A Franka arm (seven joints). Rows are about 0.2 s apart.
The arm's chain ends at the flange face. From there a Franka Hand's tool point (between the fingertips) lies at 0.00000 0.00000 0.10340 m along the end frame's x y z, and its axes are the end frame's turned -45 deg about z.
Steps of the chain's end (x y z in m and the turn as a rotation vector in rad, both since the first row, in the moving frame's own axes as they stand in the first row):
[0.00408 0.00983 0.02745 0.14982 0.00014 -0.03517]
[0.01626 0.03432 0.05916 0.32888 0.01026 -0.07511]
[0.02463 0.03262 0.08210 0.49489 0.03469 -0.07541]
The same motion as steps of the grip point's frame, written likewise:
[0.00666 -0.00126 0.02629 0.10584 0.10604 -0.03517]
[0.01069 0.01199 0.05362 0.22530 0.23981 -0.07511]
[0.03022 0.00680 0.06964 0.32541 0.37447 -0.07541]

